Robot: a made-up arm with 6 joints.
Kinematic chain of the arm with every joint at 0, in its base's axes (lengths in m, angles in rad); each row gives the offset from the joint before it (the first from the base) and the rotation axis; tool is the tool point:
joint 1: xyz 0 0 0.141 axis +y
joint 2: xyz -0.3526 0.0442 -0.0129 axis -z
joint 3: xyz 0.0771 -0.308 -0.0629 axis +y
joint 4: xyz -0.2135 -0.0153 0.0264 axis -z
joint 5: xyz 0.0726 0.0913 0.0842 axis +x
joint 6: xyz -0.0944 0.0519 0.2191 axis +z
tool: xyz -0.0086 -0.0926 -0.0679
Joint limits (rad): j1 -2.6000..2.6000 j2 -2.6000..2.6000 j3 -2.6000..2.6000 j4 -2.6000..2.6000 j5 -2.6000..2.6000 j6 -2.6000..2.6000
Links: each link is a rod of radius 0.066 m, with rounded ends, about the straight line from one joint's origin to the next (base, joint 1, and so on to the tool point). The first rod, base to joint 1, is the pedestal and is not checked.
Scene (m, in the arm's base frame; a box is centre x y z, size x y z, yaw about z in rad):
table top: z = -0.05
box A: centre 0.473 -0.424 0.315 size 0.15 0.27 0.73 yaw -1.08
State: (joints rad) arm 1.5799 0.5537 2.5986 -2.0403 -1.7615 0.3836
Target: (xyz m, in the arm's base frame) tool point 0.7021 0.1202 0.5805
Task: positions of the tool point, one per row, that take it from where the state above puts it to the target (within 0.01 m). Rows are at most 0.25 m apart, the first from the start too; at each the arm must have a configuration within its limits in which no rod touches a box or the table.
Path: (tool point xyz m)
1: 0.0982 -0.6056 0.4442
2: 0.1336 -0.5763 0.6060
3: 0.1553 -0.5047 0.7559
4: 0.3366 -0.3813 0.8061
5: 0.5056 -0.2265 0.7888
6: 0.6350 -0.0538 0.7078
7: 0.7021 0.1202 0.5805

